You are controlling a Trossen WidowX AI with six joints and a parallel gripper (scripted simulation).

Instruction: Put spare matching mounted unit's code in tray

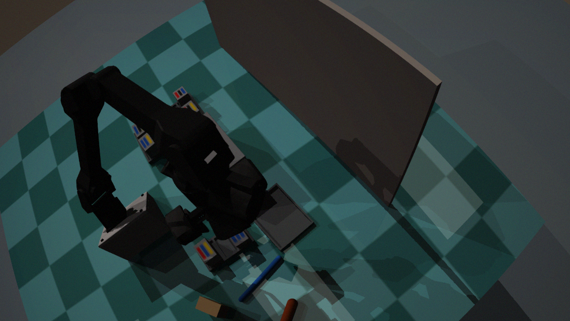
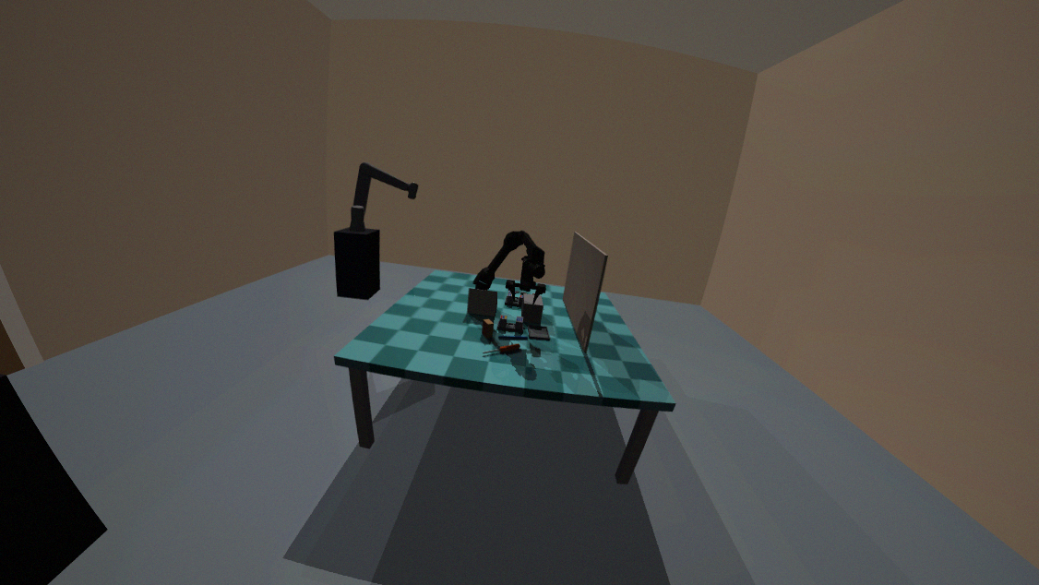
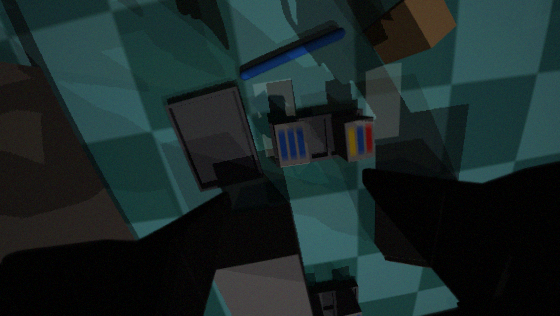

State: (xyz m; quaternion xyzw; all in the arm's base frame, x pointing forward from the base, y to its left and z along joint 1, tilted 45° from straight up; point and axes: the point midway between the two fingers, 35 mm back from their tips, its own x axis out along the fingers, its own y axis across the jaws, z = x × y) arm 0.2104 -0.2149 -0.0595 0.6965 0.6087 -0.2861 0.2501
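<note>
Right now the dark spare is 1 cm behind my gripper tip, 1 cm to the right of it and 9 cm below it. The rest, counted from my gripper tip: dark flat tray: 9 cm ahead, 2 cm to the right, 13 cm below; blue pen: 4 cm behind, 11 cm to the right, 13 cm below; brown block: 16 cm behind, 10 cm to the right, 10 cm below.
</note>
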